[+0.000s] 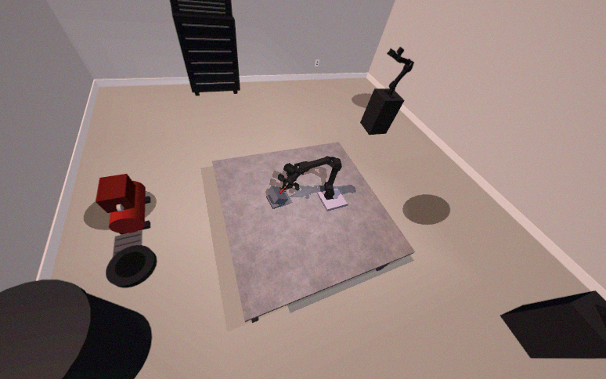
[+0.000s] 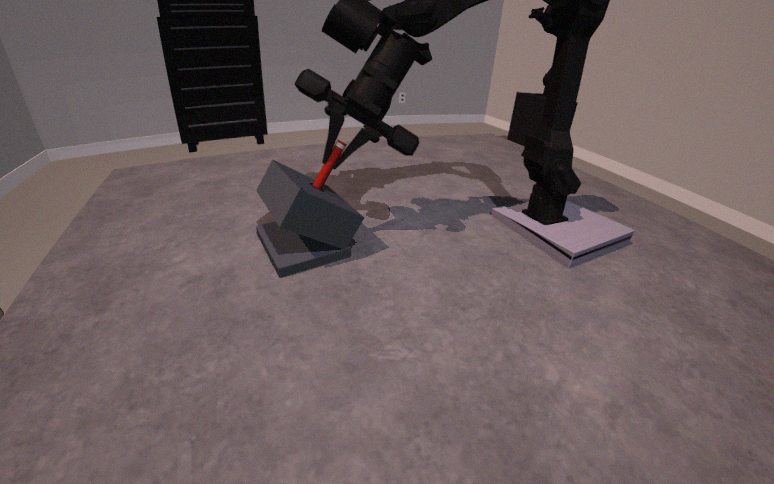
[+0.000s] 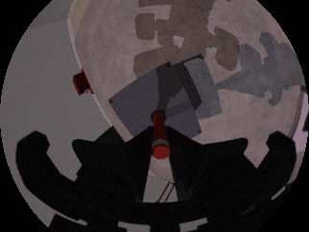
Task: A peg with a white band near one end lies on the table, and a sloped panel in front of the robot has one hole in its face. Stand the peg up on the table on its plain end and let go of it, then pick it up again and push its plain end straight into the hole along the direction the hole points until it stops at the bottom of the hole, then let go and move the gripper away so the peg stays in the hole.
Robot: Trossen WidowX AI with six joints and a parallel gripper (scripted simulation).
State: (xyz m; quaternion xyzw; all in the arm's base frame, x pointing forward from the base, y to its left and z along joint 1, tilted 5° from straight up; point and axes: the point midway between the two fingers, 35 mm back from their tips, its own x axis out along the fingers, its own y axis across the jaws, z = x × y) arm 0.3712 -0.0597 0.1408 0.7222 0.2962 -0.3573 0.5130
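Right now the dark sloped panel is 3 cm ahead of my gripper tip, 1 cm to the left of it and 5 cm below it. The rest, counted from my gripper tip: grey base plate 5 cm ahead, 1 cm to the left, 11 cm below; red peg 1 cm behind, 1 cm above.
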